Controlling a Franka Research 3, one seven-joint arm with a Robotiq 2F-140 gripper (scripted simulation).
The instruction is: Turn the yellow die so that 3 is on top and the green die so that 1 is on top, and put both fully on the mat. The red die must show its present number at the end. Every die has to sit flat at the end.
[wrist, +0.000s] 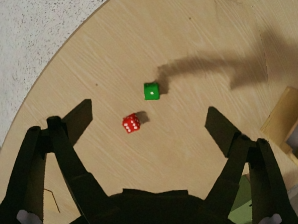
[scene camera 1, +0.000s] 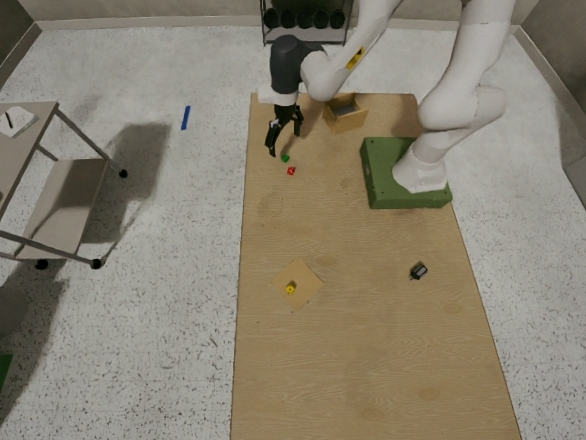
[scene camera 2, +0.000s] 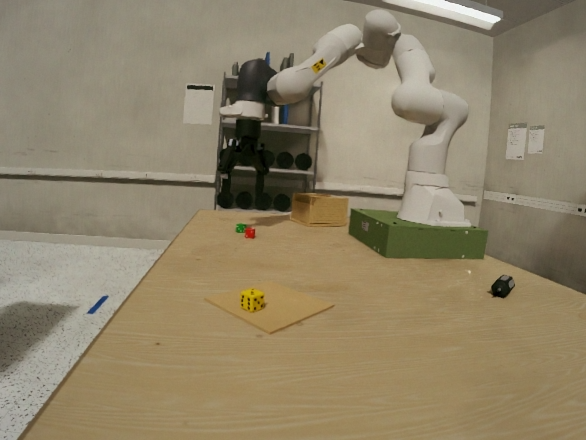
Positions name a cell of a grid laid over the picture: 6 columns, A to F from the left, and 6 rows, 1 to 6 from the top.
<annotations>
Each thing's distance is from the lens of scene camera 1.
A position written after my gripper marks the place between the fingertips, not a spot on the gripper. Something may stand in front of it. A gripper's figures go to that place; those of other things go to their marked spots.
my gripper (scene camera 1: C2): 1.03 m
wooden box (scene camera 1: D2): 1.32 m
</annotations>
